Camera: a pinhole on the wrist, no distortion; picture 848 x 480 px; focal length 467.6 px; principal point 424.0 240.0 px. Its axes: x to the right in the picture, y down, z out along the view. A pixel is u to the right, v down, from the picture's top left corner.
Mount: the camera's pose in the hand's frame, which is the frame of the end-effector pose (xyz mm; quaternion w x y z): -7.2 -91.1 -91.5 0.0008 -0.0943 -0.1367 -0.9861
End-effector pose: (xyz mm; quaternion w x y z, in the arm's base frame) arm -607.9 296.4 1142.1 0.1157 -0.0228 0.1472 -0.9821
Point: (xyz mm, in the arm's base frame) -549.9 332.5 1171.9
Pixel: 748.4 116.8
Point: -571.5 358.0 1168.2
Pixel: 718.1 208.3
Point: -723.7 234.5 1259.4
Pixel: 252.5 194.2
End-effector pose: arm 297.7 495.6 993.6 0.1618 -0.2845 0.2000 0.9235
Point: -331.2 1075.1 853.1
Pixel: outside the picture
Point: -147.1 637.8 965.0
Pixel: 73.3 202.0
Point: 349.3 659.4 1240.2
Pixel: 766.1 386.4
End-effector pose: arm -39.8 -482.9 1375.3 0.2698 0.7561 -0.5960 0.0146
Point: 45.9 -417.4 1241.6
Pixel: outside the picture
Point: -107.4 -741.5 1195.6
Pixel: 332.5 229.1
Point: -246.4 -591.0 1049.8
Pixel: 578.3 206.8
